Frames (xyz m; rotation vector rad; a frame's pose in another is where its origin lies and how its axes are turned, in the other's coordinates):
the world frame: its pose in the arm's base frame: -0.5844 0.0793 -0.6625 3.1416 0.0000 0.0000
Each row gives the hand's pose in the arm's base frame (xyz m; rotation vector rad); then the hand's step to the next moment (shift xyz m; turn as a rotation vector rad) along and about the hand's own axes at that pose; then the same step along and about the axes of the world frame.
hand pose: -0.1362 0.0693 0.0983 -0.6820 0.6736 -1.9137
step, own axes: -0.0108 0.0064 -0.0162 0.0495 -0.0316 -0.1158
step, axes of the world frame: -0.0034 -0.0100 0.0176 -0.1193 0.0136 0.0493
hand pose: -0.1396 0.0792 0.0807 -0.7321 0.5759 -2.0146
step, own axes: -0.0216 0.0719 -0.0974 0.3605 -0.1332 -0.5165
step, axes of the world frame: -0.0155 0.0059 0.1219 -0.5878 0.1848 0.1866
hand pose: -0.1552 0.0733 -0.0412 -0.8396 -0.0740 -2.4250
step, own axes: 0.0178 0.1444 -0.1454 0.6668 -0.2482 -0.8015
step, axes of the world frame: -0.0152 0.1630 0.1246 -1.0032 0.3051 0.2216
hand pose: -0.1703 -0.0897 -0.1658 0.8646 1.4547 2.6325
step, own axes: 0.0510 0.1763 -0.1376 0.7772 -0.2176 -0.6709
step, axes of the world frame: -0.0645 0.1936 -0.1047 -1.0278 0.1913 0.0926
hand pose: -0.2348 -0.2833 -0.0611 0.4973 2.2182 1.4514
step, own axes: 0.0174 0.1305 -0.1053 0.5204 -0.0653 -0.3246
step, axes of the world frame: -0.0642 0.0211 -0.1544 -0.6160 0.0021 0.0318
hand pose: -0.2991 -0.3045 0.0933 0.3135 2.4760 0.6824
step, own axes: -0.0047 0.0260 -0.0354 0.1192 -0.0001 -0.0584
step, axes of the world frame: -0.0141 -0.0060 -0.0414 -0.1310 -0.0185 0.0109
